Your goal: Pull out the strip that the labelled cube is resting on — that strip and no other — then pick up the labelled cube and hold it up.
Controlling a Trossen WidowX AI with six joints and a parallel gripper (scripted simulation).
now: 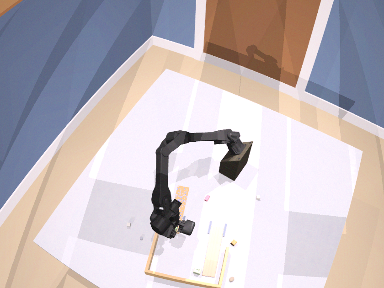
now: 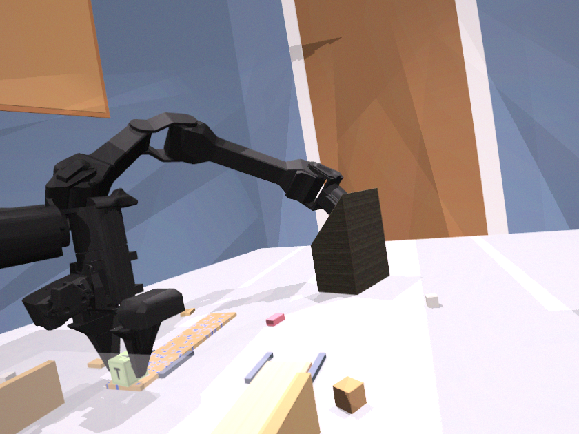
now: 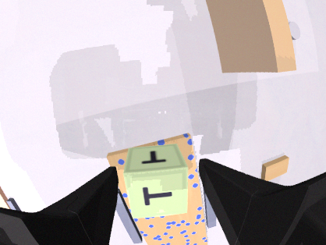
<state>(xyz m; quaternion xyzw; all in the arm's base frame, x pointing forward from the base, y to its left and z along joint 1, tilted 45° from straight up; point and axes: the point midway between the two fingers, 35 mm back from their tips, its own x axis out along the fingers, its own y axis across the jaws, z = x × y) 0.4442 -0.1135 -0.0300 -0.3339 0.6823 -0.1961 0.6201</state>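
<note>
My gripper tip is 22 cm past the pink block, 4 cm to the right of it and 1 cm above it. Also, from my gripper tip: orange cube (9 cm behind, 26 cm to the left).
</note>
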